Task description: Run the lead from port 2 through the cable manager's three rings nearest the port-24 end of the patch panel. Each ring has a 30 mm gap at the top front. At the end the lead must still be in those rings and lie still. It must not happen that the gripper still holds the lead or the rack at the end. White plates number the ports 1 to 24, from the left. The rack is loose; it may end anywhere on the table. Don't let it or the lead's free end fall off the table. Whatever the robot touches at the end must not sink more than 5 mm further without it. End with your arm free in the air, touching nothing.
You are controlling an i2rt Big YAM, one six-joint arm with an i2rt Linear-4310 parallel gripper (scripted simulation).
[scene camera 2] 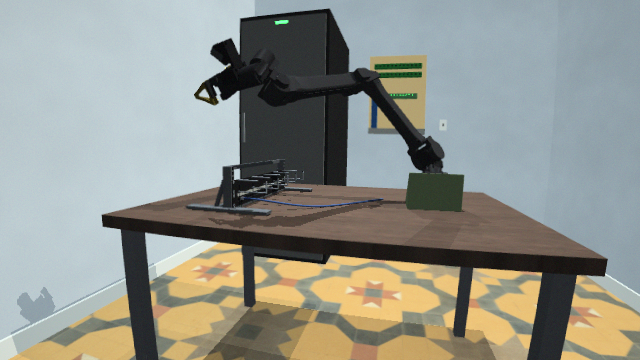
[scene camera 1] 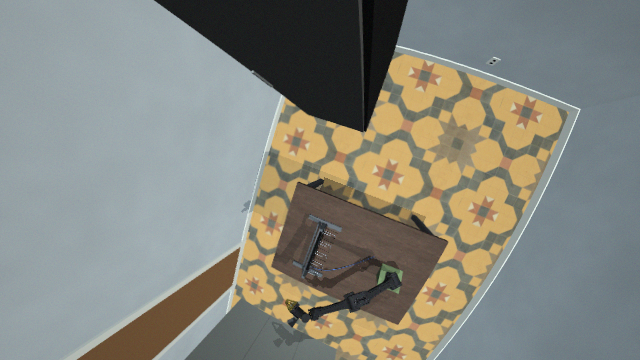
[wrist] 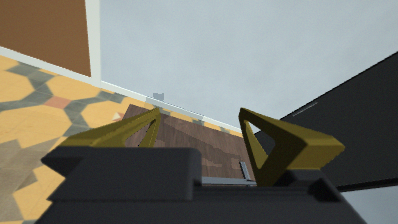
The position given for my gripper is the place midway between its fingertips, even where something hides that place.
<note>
In view: my gripper (scene camera 2: 204, 89) and a rack (scene camera 2: 233, 199).
My gripper shows as well in the wrist view (wrist: 199, 112).
</note>
